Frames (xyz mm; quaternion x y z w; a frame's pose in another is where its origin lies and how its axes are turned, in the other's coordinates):
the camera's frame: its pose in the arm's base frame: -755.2 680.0 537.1 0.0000 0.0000 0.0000 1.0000
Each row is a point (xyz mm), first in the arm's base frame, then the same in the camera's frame.
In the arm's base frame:
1: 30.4 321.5 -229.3
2: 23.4 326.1 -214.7
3: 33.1 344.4 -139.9
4: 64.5 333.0 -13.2
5: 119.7 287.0 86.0
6: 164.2 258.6 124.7
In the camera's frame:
1: 785.6 -358.5 -766.4
2: 778.6 -353.9 -751.8
3: 788.3 -335.6 -677.0
4: 819.7 -347.0 -550.3
5: 874.9 -393.0 -451.1
6: 919.4 -421.4 -412.4

